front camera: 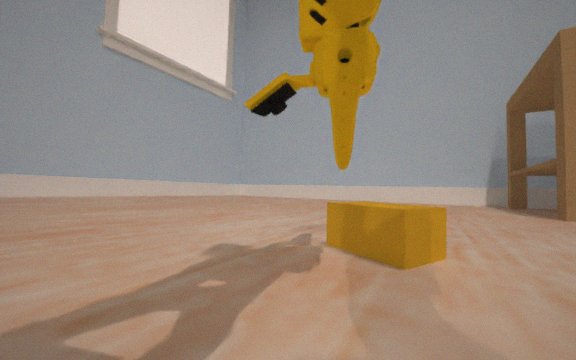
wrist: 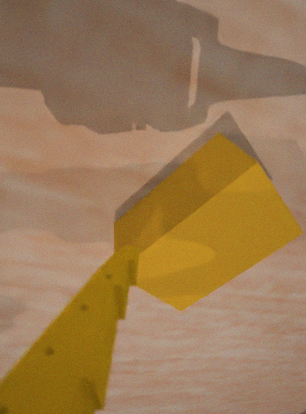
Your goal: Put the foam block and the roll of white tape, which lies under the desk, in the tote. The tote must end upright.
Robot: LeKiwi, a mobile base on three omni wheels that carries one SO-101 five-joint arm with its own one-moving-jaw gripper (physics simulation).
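Frame: origin at the arm's base, x back, y right, z up, level; centimetres.
Seen in the pictures: hand at its tool point: [front camera: 342, 163] [wrist: 137, 260].
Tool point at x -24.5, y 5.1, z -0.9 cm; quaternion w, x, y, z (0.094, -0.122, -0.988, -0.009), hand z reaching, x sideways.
Observation:
Pixels of each thing's top centre, then the offset from my tool point to it. "pt": a spot on its surface instead.
- foam block at its top centre: [wrist: 211, 253] [front camera: 381, 204] dx -3.2, dy +4.6, dz -3.5 cm
- furniture at a spot on its surface: [front camera: 566, 125] pt dx -31.1, dy +59.9, dz +13.9 cm
- window at a spot on its surface: [front camera: 175, 35] pt dx -127.3, dy -76.1, dz +94.2 cm
The foam block [front camera: 375, 230] [wrist: 220, 235], a yellow box shape, lies flat on the floor, right of centre in the front camera view and turned at an angle. My gripper [front camera: 342, 164] [wrist: 125, 257] is open and empty, pointing down above the block. In the front camera view its jaw tip hangs over the block's left part. In the wrist view one notched jaw shows, its tip drawn over the block's left corner; the moving jaw is out of the picture. The roll of white tape and the tote do not show in either view.
A wooden piece of furniture [front camera: 566, 125] with upright legs and a low shelf stands at the far right. Blue walls [front camera: 430, 125] with a white baseboard [front camera: 125, 187] rise behind, with a window [front camera: 175, 35] at the upper left. The arm's shadow falls on the floor.

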